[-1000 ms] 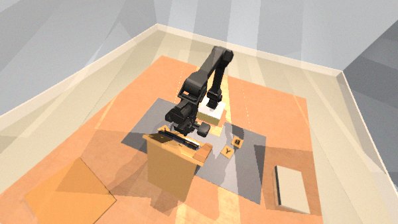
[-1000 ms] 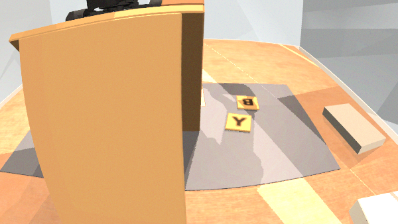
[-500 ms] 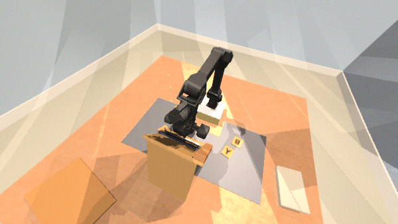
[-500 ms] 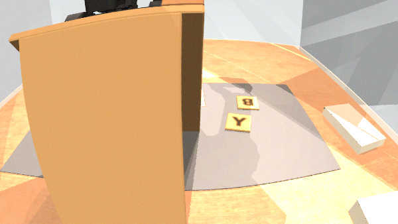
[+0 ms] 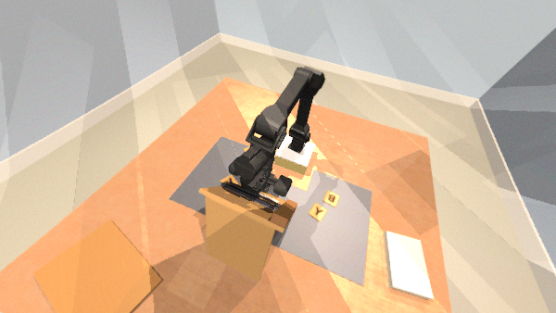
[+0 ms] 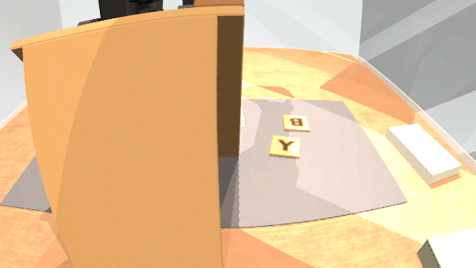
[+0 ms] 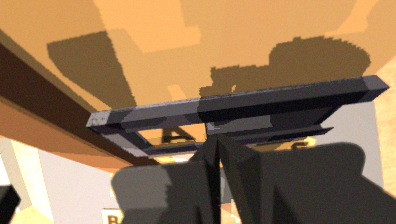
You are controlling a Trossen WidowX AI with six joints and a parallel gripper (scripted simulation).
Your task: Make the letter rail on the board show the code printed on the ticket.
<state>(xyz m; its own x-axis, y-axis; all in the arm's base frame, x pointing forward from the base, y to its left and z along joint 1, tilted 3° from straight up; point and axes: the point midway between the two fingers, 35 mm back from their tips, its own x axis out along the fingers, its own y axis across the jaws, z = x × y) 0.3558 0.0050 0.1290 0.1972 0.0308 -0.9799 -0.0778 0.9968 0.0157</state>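
Now: gripper tip 40 mm to the right of the letter tile, 10 mm short of it and 10 mm above it. Also, from my gripper tip: grey mat 180 mm below, 160 mm behind, 20 mm to the left; then white ticket 90 mm below, 50 mm behind, 20 mm to the left; then flat orange panel 390 mm ahead, 300 mm to the right, 170 mm below.
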